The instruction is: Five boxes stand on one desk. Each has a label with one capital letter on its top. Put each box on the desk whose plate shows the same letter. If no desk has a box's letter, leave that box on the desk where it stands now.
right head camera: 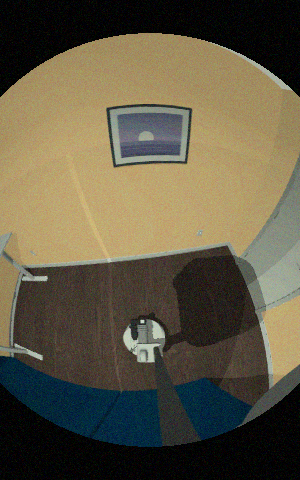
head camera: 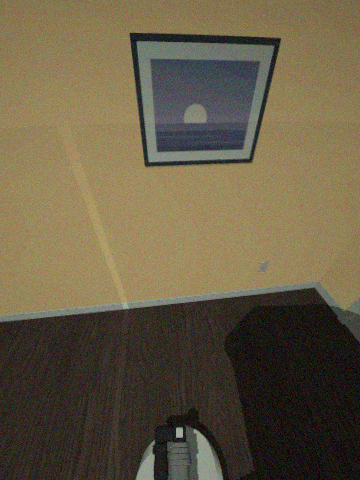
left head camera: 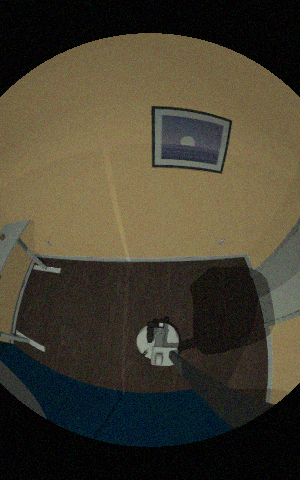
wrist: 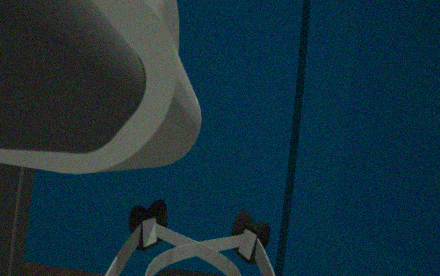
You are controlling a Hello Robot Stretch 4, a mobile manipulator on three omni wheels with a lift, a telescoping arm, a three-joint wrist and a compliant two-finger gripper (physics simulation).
Labels:
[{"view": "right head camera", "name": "framed sunset picture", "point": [138,133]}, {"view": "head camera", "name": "framed sunset picture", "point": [201,98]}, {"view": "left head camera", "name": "framed sunset picture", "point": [180,137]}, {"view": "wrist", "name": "my gripper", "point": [200,221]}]

